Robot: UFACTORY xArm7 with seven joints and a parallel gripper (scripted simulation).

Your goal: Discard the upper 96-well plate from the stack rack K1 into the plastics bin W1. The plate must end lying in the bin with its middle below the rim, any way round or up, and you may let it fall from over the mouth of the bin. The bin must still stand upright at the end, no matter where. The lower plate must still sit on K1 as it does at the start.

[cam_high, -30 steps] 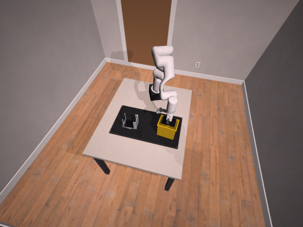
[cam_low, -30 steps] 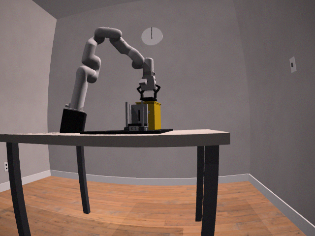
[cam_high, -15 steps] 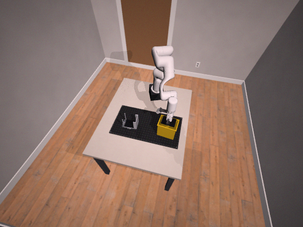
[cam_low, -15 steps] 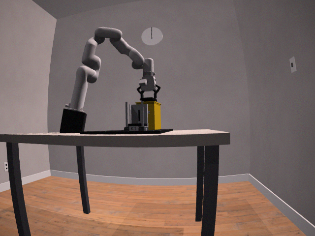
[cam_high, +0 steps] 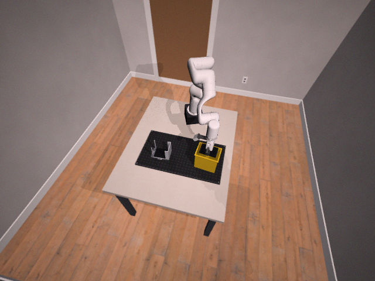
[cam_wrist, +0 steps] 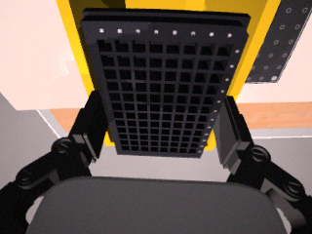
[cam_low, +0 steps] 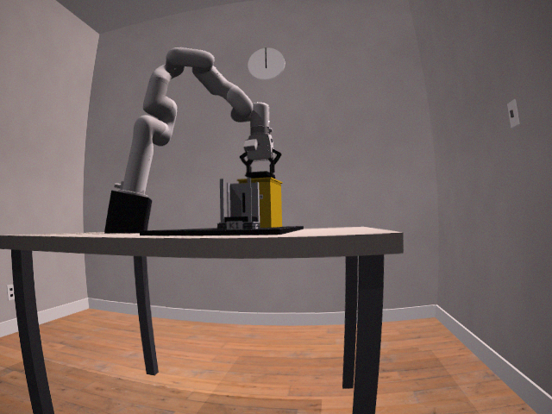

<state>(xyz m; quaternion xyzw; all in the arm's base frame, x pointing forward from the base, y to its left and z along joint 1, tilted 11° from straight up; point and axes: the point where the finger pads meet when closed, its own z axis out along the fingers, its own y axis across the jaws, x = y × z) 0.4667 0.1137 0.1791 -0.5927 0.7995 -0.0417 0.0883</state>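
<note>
The black 96-well plate lies 1 cm below my hand. Also, from my hand: rack label K1 (8 cm behind, 46 cm to the right, 20 cm below); yellow bin W1 (12 cm below).
</note>
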